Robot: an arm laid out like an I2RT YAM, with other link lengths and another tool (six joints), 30 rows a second.
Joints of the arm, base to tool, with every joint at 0 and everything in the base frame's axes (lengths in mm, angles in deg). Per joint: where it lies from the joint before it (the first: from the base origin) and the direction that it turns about. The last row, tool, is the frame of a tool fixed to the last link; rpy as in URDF.
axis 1: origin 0.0 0.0 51.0 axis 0 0 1
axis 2: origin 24.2 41.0 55.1 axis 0 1 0
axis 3: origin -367.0 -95.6 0.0 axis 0 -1 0
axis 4: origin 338.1 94.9 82.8 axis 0 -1 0
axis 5: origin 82.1 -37.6 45.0 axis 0 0 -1
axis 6: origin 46.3 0.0 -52.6 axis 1 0 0
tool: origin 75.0 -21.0 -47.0 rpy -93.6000 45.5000 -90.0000
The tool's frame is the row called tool.
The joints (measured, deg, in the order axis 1, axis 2, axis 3, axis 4, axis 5, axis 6), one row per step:
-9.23, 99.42, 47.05, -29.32, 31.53, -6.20
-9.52, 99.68, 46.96, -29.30, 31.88, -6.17
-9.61, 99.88, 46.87, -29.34, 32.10, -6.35
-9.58, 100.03, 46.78, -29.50, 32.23, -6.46
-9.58, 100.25, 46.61, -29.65, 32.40, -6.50
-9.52, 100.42, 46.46, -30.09, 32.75, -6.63
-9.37, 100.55, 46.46, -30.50, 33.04, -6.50
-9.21, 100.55, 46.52, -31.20, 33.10, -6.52
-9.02, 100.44, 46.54, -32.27, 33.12, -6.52
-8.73, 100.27, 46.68, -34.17, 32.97, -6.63
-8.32, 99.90, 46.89, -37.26, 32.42, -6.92
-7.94, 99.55, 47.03, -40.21, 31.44, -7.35
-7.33, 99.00, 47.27, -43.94, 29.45, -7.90
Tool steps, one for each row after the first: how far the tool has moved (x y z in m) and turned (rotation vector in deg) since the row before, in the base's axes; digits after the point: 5 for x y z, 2 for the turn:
-0.00156, -0.00197, -0.00127, -0.29, 0.37, -0.36
-0.00112, -0.00080, -0.00101, -0.16, 0.46, 0.03
-0.00115, 0.00009, -0.00084, -0.06, 0.48, 0.11
-0.00182, 0.00001, -0.00151, -0.08, 0.58, 0.01
-0.00243, 0.00012, -0.00066, -0.22, 0.88, 0.13
-0.00111, 0.00067, -0.00004, -0.20, 0.51, 0.01
-0.00132, 0.00102, 0.00079, 0.04, 0.65, 0.17
-0.00254, 0.00144, 0.00140, 0.13, 0.93, 0.19
-0.00382, 0.00236, 0.00265, 0.40, 1.61, 0.39
-0.00632, 0.00384, 0.00455, 0.94, 2.56, 0.66
-0.00636, 0.00417, 0.00379, 1.36, 2.52, 0.72
-0.00736, 0.00695, 0.00487, 2.43, 2.92, 0.94

